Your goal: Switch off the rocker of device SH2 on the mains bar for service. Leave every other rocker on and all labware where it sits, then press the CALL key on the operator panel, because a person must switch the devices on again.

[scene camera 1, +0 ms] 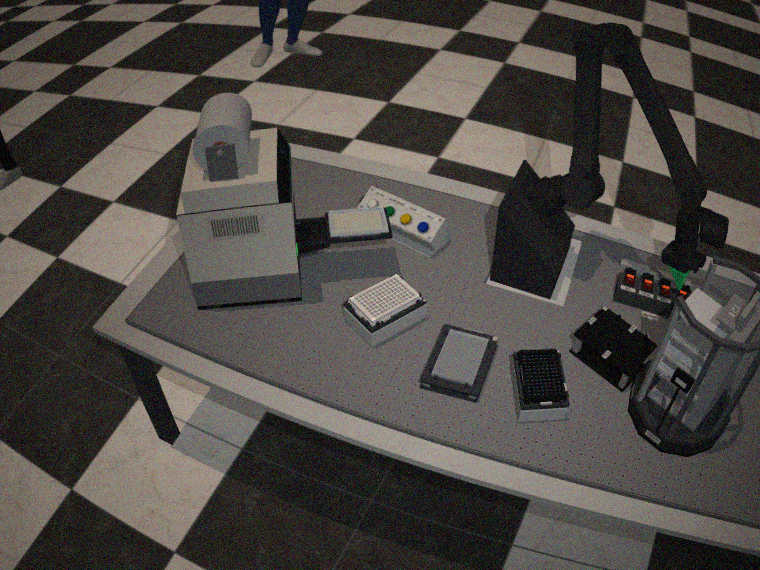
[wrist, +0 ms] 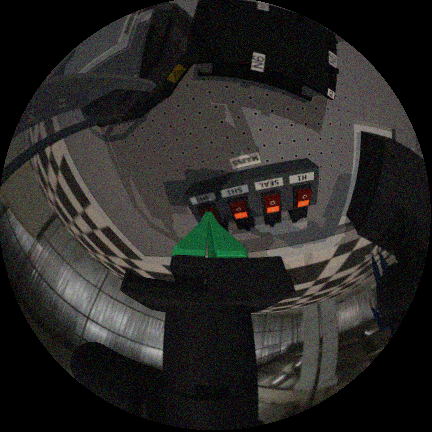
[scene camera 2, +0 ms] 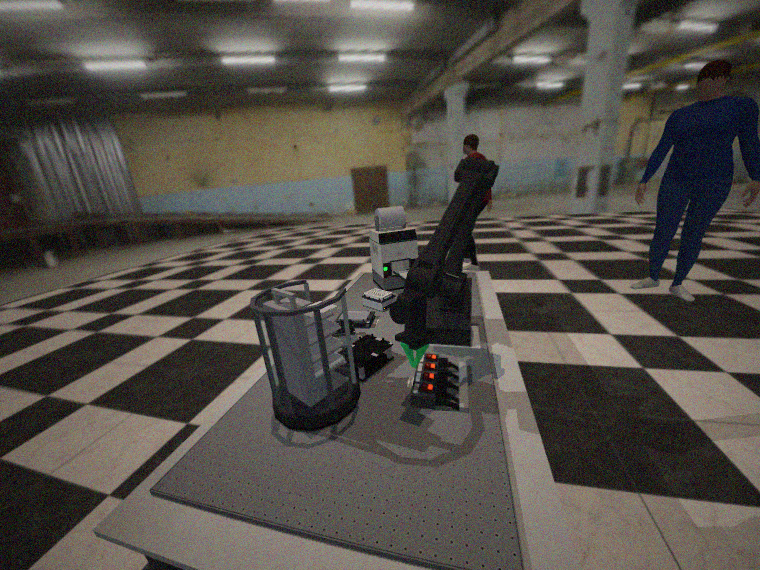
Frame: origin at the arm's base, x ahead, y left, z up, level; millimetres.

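Seen in the pictures: gripper, fingertip midpoint: (scene camera 1: 679,288) (wrist: 207,215) (scene camera 2: 414,367); arm's base, link origin: (scene camera 1: 538,200) (scene camera 2: 451,296).
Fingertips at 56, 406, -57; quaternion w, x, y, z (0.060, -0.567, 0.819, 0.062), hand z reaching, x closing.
Pixels of each thing's middle, then the offset from my fingertips to it, as dx, dy, dz. "spot": a spot on its surface instead.
- SH1 rocker, body centre: (wrist: 239,209) -34, -31, -46
- SEAL rocker, body centre: (wrist: 271,203) -29, -81, -46
- rightmost rocker, body centre: (wrist: 302,197) -24, -131, -46
- leftmost rocker, body centre: (wrist: 208,215) (scene camera 2: 427,387) -39, +19, -46
- operator panel, surface spot: (scene camera 1: 433,244) spot: +88, -611, -59
- caged carousel, body centre: (scene camera 1: 704,356) (scene camera 2: 307,345) +278, +82, +83
- black block, body centre: (wrist: 266,38) (scene camera 1: 614,346) (scene camera 2: 365,354) +200, -114, -55
- black plate, body centre: (scene camera 1: 541,375) (scene camera 2: 336,327) +371, -238, -31
- grey plate, body centre: (scene camera 1: 460,356) (scene camera 2: 354,315) +373, -413, -62
- white plate, body centre: (scene camera 1: 384,299) (scene camera 2: 378,294) +328, -611, -31
- tall device, surface spot: (scene camera 1: 242,245) spot: +430, -893, +82
The dark mains bar (scene camera 1: 640,298) (scene camera 2: 422,400) (wrist: 295,168) has a row of rockers with orange lit marks. In the wrist view the SH1 rocker (wrist: 240,210), the SEAL rocker (wrist: 272,203) and the rightmost rocker (wrist: 303,198) show lit. The leftmost rocker (wrist: 206,210) is mostly behind my fingertips; its label (wrist: 202,198) is blurred. Scene camera 2 shows the nearest rocker (scene camera 2: 429,386) lit. My gripper (scene camera 1: 678,287) (scene camera 2: 414,364) (wrist: 207,215) is shut and empty, pointing down close above the bar; contact cannot be told. The operator panel (scene camera 1: 433,244) has white, green, yellow and blue keys; its lettering is unreadable.
A caged carousel (scene camera 1: 705,446) (scene camera 2: 316,414) stands beside the bar. A black block (scene camera 1: 613,346) (wrist: 280,30) lies nearby. A black plate (scene camera 1: 540,375), a grey plate (scene camera 1: 461,355) and a white plate (scene camera 1: 385,299) sit farther along. A tall device (scene camera 1: 242,245) holds another plate (scene camera 1: 357,222) beside the panel.
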